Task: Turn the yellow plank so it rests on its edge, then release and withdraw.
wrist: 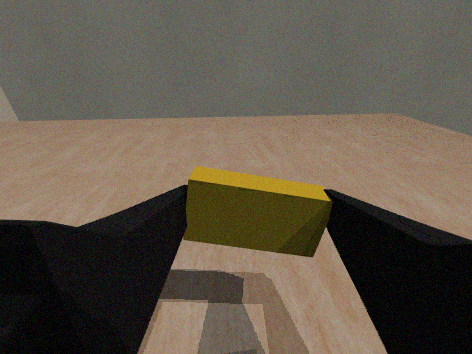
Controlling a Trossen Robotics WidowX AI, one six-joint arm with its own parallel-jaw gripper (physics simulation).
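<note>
The yellow plank (255, 215) is in the middle of the wrist view, between the two black fingers. Its narrow bright face is on top and its broad darker face is towards the camera. It slopes slightly down to the right in the view. My gripper (256, 195) is shut on the plank, with one finger at its left end and the other at its right end. The far side of the plank is hidden. I cannot tell clearly whether its lower edge touches the table.
The wood-grained table top (150, 150) extends behind and below the plank. Shadows of the gripper fall on it in front of the plank. The table's far edge runs across the view, with a grey background beyond. A pale shape shows at the far left edge.
</note>
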